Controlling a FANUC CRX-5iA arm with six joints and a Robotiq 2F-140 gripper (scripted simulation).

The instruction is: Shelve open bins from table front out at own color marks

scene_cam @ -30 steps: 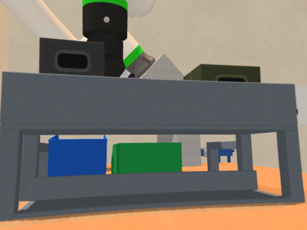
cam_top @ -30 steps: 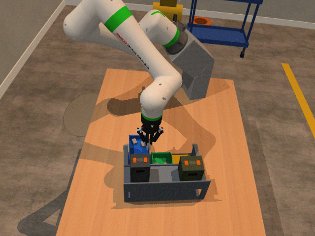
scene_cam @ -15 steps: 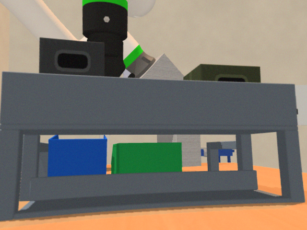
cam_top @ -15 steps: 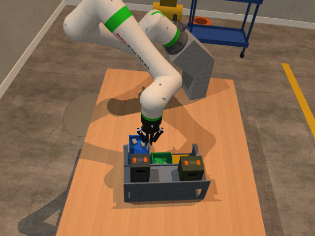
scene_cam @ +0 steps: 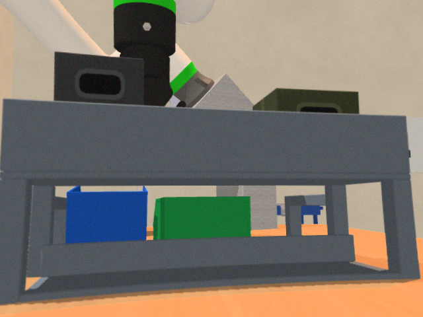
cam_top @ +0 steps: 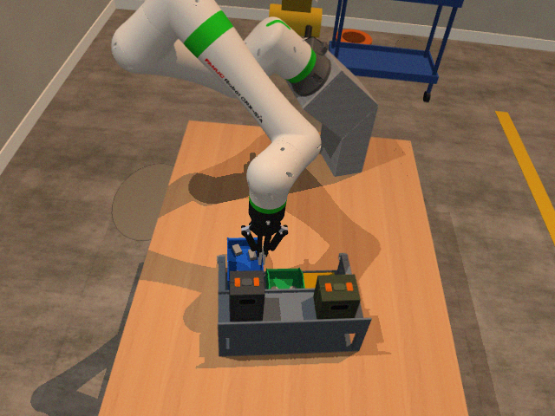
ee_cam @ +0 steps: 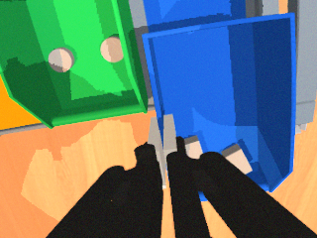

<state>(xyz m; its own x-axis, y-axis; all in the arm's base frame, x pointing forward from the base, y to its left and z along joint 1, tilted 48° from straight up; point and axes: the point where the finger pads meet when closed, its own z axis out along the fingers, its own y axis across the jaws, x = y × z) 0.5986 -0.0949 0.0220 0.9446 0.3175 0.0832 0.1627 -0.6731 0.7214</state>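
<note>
Right now the blue bin is 5 cm to the right of my hand and 4 cm below it. The rest, counted from my hand: black box (19 cm ahead, 2 cm to the right, 6 cm above); olive box (15 cm ahead, 21 cm to the left, 5 cm above); green bin (7 cm ahead, 8 cm to the left, 6 cm below).
</note>
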